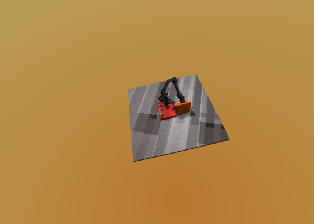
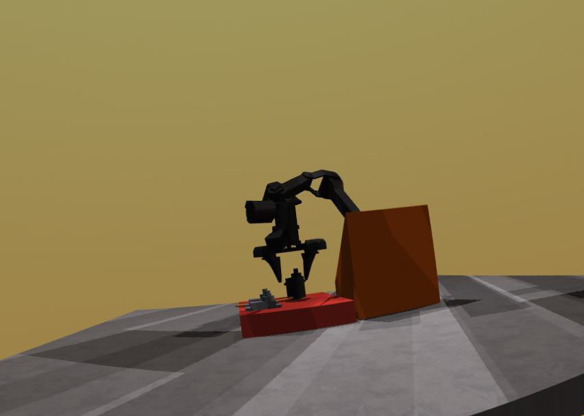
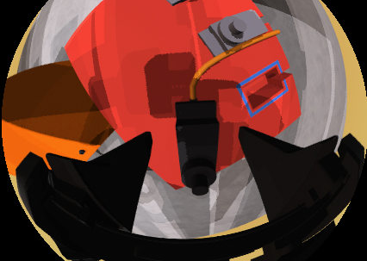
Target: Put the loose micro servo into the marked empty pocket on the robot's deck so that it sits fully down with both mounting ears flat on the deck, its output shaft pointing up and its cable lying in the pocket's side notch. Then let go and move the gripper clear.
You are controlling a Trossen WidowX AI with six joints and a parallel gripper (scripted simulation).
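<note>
Now: the deck 70 mm below my gripper tip, 50 mm to the left of it and 20 mm behind it.
</note>
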